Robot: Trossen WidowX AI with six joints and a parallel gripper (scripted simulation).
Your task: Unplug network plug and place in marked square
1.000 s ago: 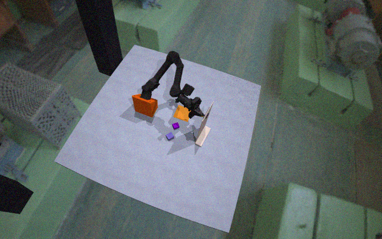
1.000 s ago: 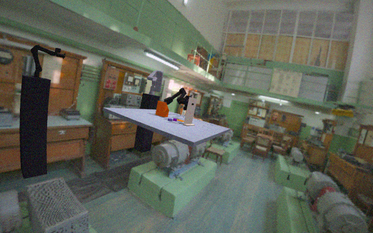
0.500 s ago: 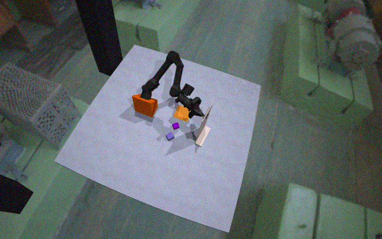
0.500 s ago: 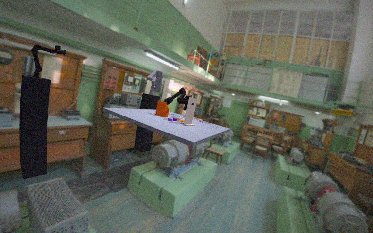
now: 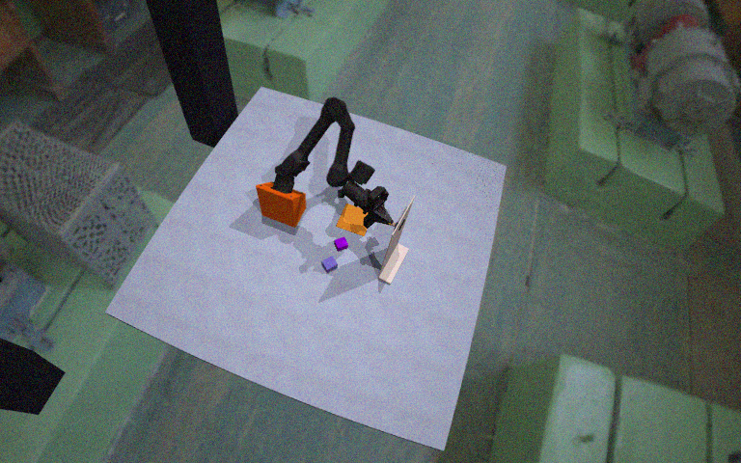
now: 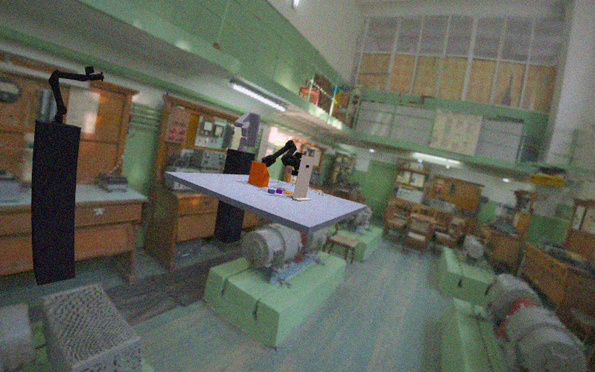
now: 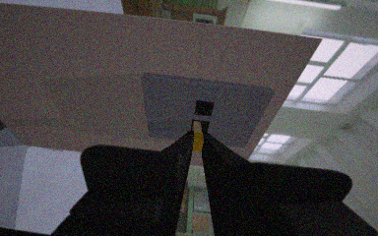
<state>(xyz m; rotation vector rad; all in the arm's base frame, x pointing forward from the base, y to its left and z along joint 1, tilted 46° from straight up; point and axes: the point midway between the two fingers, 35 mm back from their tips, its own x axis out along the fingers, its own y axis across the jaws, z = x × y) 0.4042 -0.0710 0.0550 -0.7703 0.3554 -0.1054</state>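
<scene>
Now: the orange square 160 mm behind my gripper tip, 120 mm to the left of it and 260 mm below it. From my gripper tip the other things lie so: yellow plug right at my gripper tip; beige panel 30 mm ahead, 100 mm below.
</scene>
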